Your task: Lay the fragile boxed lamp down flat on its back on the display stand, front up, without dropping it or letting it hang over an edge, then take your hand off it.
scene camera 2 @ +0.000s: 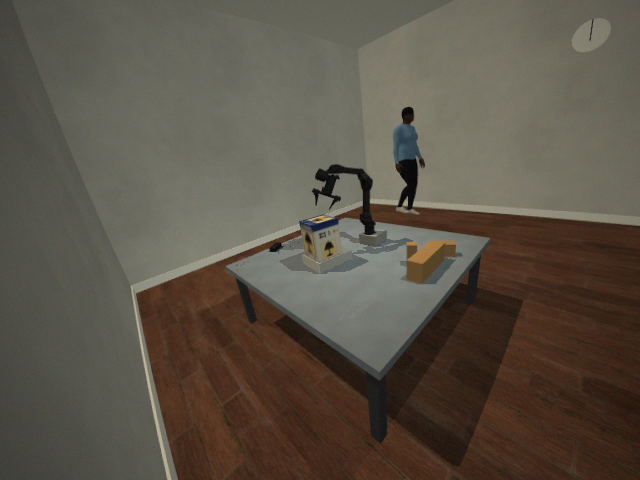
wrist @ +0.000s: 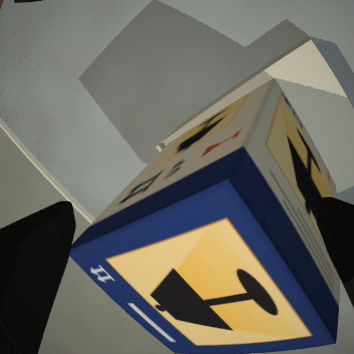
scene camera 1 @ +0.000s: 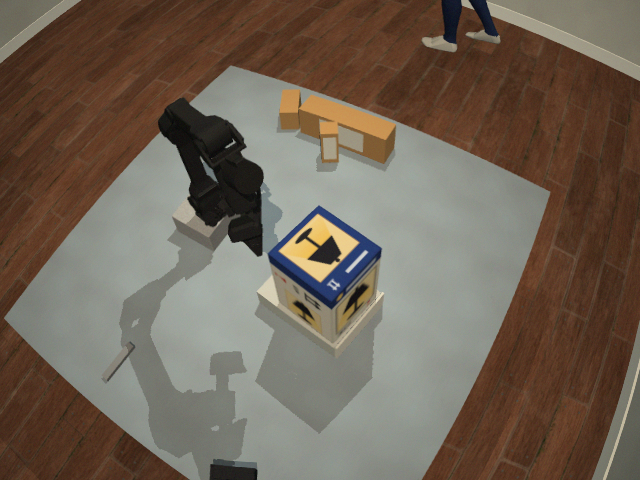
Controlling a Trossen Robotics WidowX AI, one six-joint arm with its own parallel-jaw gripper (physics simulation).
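Pixels of known places: gripper, between the fingertips: point(scene camera 2: 322, 207) point(wrist: 200, 213) point(scene camera 1: 259, 243); arm's base, origin of its link: point(scene camera 2: 370, 233).
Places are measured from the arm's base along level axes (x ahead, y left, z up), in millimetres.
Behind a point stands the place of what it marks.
The boxed lamp point(scene camera 1: 319, 245) {z 212, x 401, y 15 mm} point(scene camera 2: 320, 240) {z 114, x 470, y 93 mm} point(wrist: 220, 280) {z 212, x 377, y -8 mm} rests on the pale display stand point(scene camera 1: 268, 295) {z -16, x 298, y -74 mm} point(scene camera 2: 330, 263) {z -42, x 433, y 109 mm} point(wrist: 307, 65) {z -15, x 288, y -62 mm}. Its blue-bordered face with the large lamp picture is up and looks level. In scene camera 1, its bottom corner is close to the stand's near corner; the underside is hidden. My gripper point(scene camera 1: 253, 242) {z 253, x 322, y -79 mm} point(scene camera 2: 324, 205) {z 253, x 322, y -79 mm} point(wrist: 200, 213) {z 253, x 322, y -79 mm} is open and empty, above and to one side of the box. A gap shows between fingertips and box in scene camera 2. In the wrist view, the fingers frame the box on the left and right.
A long orange box point(scene camera 1: 346, 124) {z 32, x 100, y 476 mm} point(scene camera 2: 426, 258) {z 33, x 154, y 556 mm} and two small orange boxes point(scene camera 1: 289, 111) {z 2, x -101, y 434 mm} point(scene camera 1: 329, 144) {z 7, x 100, y 396 mm} stand on the grey table point(scene camera 1: 439, 206) {z -77, x 456, y 475 mm} point(scene camera 2: 330, 310) {z -77, x 664, y 432 mm}. A thin grey bar point(scene camera 1: 117, 362) {z -65, x 103, y -494 mm} and a dark block point(scene camera 1: 232, 471) {z -43, x 544, y -479 mm} point(scene camera 2: 275, 247) {z -48, x 565, y -452 mm} are beyond the arm. A person point(scene camera 2: 406, 142) stands away from the table.
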